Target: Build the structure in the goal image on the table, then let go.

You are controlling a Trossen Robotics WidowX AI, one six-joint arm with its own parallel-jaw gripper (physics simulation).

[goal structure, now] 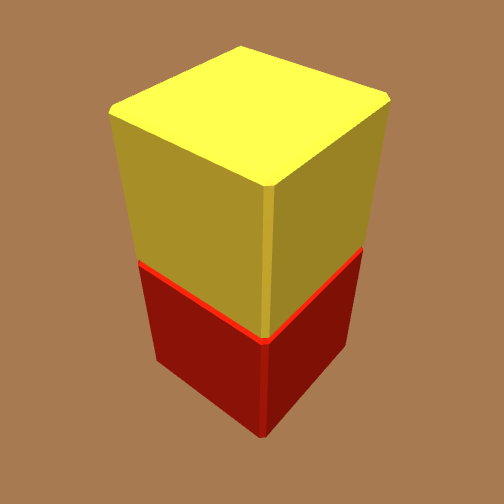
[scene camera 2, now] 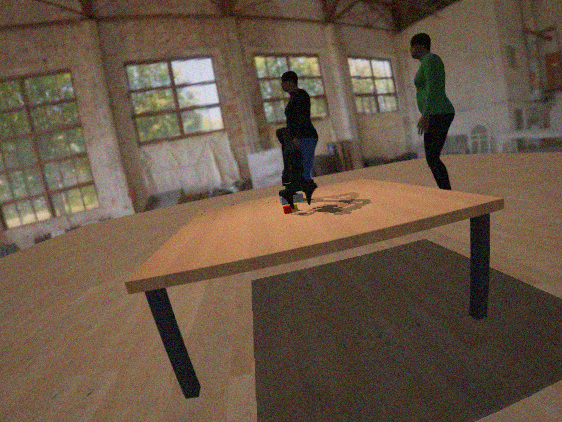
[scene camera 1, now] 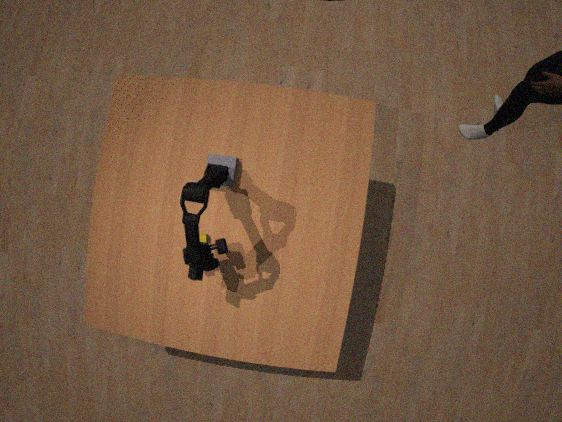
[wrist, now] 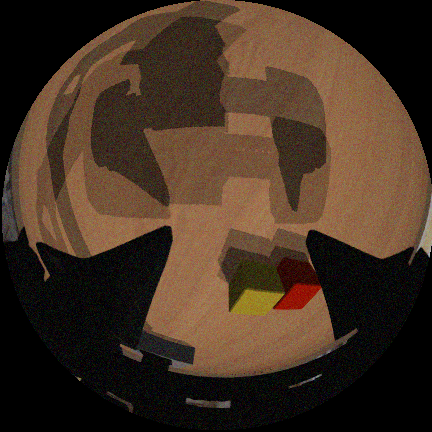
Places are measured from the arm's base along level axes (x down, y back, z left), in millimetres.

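Where they show: gripper, fingertip midpoint: [scene camera 2: 301,207] [scene camera 1: 209,248] [wrist: 243,235]; arm's base at its link origin: [scene camera 1: 220,174] [wrist: 156,357].
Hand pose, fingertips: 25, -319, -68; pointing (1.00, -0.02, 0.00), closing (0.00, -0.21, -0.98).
Note:
Each offset is from my fingertips to the centre of the thing, as dx, dy, dz. Level surfaces: height alone.
A yellow cube @[+2, +47, -25] [scene camera 1: 204,238] [scene camera 2: 295,206] [wrist: 256,301] sits on the table @[dx +18] [scene camera 1: 300,150] [scene camera 2: 225,240]. A red cube @[+2, +38, -60] [scene camera 2: 287,209] [wrist: 300,296] sits close beside it, at its right in the wrist view. The two look level and touching or nearly so. The red cube does not show in scene camera 1. My gripper [scene camera 2: 301,205] [wrist: 243,235] is open and empty, pointing down above the table. In the wrist view both cubes show between the fingers, nearer the right finger, which borders the red cube. The arm partly covers the cubes in scene camera 1.
The arm's grey base [scene camera 1: 232,162] [wrist: 167,346] stands on the table behind the cubes. Arm shadows lie across the table top. A person in black [scene camera 2: 298,110] and a person in green [scene camera 2: 435,80] stand beyond the table.

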